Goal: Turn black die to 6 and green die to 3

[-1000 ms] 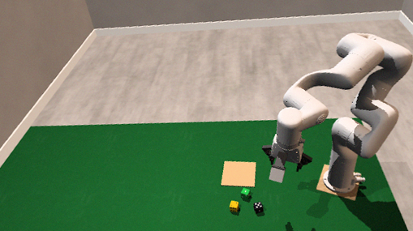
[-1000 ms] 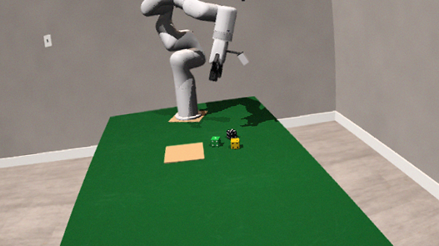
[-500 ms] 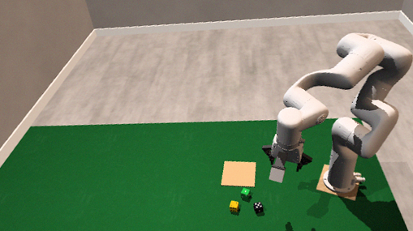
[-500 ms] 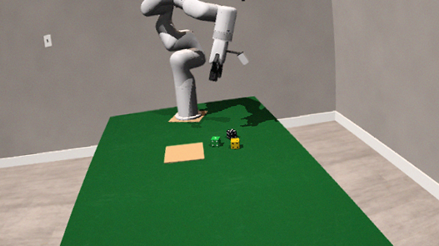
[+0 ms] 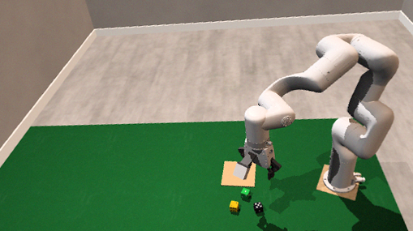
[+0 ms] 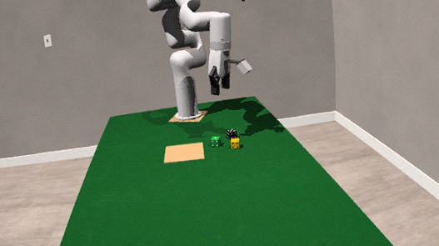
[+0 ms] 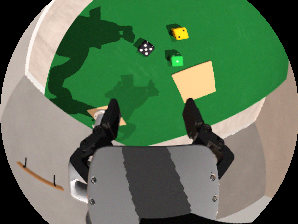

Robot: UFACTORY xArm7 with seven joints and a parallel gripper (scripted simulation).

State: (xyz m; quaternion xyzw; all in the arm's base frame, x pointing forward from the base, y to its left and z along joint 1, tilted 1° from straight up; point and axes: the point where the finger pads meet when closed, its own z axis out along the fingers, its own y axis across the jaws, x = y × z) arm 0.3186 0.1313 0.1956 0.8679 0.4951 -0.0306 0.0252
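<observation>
Right now the green die is 180 mm below my hand, 60 mm ahead of it and 40 mm to the right of it. From my hand the other things lie so: tan mat 190 mm below, 160 mm to the right, 90 mm ahead; yellow die 180 mm below, 100 mm ahead, 30 mm to the left; black die 180 mm below, 30 mm to the left, 10 mm ahead.
</observation>
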